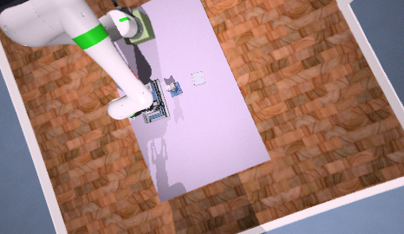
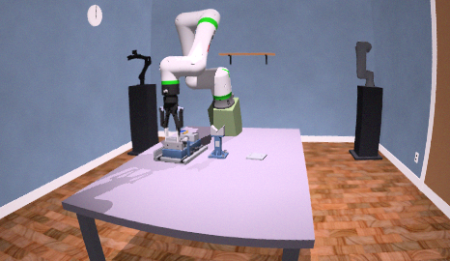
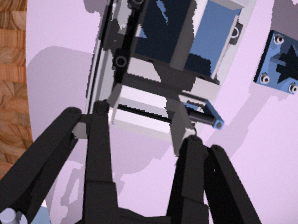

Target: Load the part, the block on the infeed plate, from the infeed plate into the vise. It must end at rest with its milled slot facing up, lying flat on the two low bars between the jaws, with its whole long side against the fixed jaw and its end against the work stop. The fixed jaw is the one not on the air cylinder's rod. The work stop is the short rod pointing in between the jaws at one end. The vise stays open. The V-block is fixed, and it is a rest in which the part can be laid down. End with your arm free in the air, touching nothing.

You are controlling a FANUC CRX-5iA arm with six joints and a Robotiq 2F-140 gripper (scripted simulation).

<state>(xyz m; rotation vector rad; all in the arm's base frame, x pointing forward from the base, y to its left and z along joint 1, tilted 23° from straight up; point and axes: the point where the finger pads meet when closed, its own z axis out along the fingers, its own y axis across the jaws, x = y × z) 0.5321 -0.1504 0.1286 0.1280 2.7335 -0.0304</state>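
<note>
Now: hand 20 mm above the part. From my hand the other things lie so: air cylinder rod (80 mm behind, 30 mm to the left, 50 mm below).
</note>
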